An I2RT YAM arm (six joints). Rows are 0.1 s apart.
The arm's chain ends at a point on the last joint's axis. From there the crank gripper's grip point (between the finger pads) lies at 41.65 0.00 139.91 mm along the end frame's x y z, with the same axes.
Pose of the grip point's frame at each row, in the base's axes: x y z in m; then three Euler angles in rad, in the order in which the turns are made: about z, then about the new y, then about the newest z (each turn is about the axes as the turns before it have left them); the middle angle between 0 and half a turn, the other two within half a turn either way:
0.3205, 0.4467, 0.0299, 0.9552, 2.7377, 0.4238
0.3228, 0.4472, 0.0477, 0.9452, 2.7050, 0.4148
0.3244, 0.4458, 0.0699, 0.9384, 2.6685, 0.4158
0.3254, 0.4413, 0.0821, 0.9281, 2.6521, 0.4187
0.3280, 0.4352, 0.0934, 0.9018, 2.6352, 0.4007
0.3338, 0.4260, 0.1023, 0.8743, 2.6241, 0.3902
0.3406, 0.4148, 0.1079, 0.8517, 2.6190, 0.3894
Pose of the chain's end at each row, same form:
0.3229, 0.4204, 0.1735, 0.9552, 2.7377, 0.4238
0.3220, 0.4174, 0.1906, 0.9452, 2.7050, 0.4148
0.3203, 0.4118, 0.2118, 0.9384, 2.6685, 0.4158
0.3197, 0.4054, 0.2235, 0.9281, 2.6521, 0.4187
0.3195, 0.3982, 0.2344, 0.9018, 2.6352, 0.4007
0.3230, 0.3884, 0.2429, 0.8743, 2.6241, 0.3902
0.3285, 0.3770, 0.2484, 0.8517, 2.6190, 0.3894

